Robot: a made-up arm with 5 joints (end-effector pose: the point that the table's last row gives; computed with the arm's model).
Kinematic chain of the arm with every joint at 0, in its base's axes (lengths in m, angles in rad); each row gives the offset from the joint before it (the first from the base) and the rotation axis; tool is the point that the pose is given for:
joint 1: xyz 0 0 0.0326 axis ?
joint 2: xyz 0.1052 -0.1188 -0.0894 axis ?
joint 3: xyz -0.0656 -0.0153 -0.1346 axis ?
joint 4: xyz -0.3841 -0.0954 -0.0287 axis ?
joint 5: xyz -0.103 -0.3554 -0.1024 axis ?
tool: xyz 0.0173 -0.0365 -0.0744
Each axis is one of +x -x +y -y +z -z.
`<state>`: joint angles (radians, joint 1 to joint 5).
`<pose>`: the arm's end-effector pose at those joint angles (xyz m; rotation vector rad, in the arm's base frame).
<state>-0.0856 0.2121 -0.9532 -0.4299 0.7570</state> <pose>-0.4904 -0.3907 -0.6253 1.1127 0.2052 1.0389</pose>
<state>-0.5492 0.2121 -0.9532 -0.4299 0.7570</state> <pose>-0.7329 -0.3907 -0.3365 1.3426 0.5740 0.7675</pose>
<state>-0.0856 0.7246 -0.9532 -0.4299 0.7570</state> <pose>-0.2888 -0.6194 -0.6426 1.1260 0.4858 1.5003</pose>
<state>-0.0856 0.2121 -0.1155 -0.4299 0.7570</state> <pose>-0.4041 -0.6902 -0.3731 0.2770 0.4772 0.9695</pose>
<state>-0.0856 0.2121 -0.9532 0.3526 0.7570</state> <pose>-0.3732 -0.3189 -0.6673 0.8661 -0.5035 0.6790</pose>
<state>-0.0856 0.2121 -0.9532 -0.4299 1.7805</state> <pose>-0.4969 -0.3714 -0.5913 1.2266 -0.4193 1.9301</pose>
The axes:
joint 1: -y
joint 2: +z
joint 3: -x
joint 4: -y
joint 5: +z

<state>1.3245 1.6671 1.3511 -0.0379 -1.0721</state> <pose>-0.0819 -0.6688 0.5442 -0.6752 -2.6095 0.2375</pose>
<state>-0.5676 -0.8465 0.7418 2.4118 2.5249</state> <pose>-0.1967 -0.1173 0.2559 2.0292 -0.6260 -2.0568</pose>
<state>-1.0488 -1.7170 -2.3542 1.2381 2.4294</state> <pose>-0.0692 0.1325 -0.6358 -1.5181 -0.5311 -0.1373</pose>
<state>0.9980 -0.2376 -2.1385 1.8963 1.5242</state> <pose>0.4321 0.1835 -0.3535 0.5770 -2.3685 -0.9220</pose>
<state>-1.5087 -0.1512 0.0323 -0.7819 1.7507</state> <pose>-0.3502 -0.4654 0.5908 1.7693 1.6205 0.7216</pose>
